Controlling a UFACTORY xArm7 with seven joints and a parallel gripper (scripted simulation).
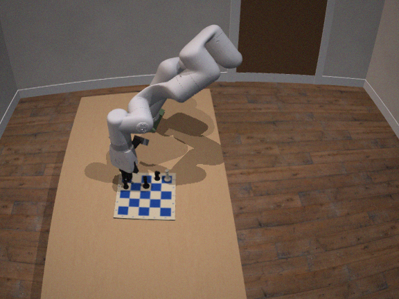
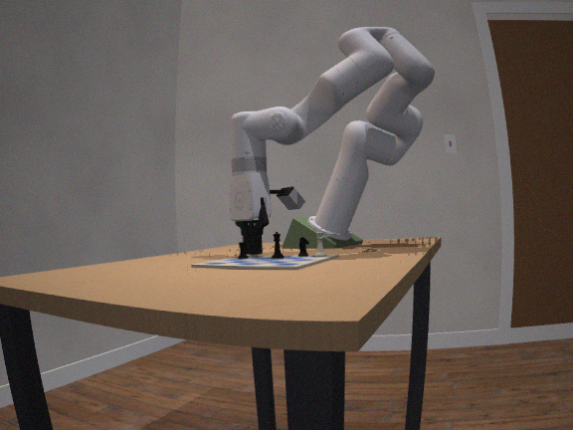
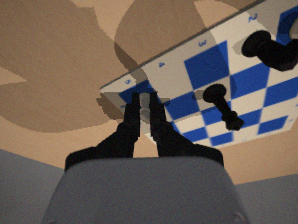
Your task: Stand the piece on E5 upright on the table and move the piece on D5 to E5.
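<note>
My gripper is now 40 mm short of the black pawn and 10 mm above it. From my hand the other things lie so: chessboard (70 mm ahead, 80 mm to the left, 30 mm below); then white pawn (10 mm below); then black knight (20 mm behind, 110 mm to the left, 10 mm below).
</note>
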